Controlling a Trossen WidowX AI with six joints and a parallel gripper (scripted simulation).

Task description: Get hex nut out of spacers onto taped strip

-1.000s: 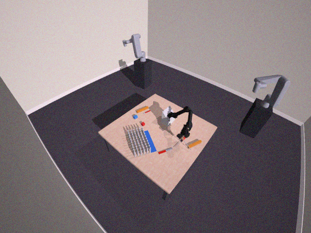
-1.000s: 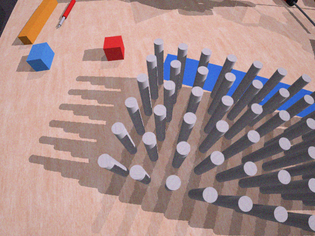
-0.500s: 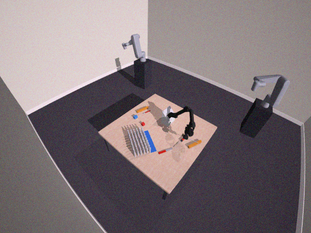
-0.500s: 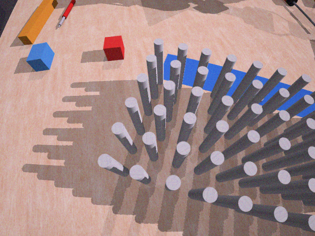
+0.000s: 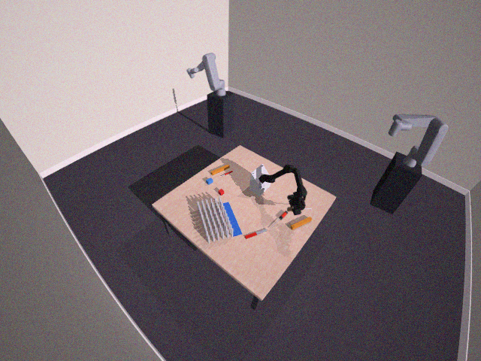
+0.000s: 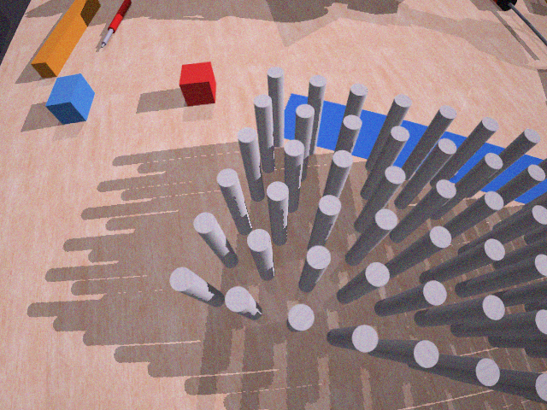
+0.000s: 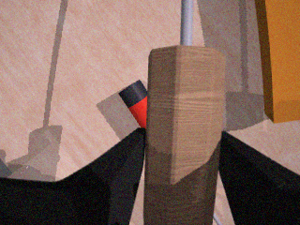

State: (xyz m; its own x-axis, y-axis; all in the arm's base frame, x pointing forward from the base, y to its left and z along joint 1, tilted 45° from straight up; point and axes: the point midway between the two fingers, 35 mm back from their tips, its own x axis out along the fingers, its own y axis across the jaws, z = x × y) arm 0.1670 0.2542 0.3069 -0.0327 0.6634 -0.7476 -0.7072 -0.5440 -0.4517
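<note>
Right now the long tool is 70 mm to the left of my gripper tip, 70 mm behind it and 30 mm below it. Also, from my gripper tip: hex nut: 430 mm to the right, 330 mm ahead, 130 mm below; blue taped strip: 440 mm to the right, 290 mm ahead, 130 mm below; red cube: 690 mm to the right, 110 mm below, 100 mm ahead.
</note>
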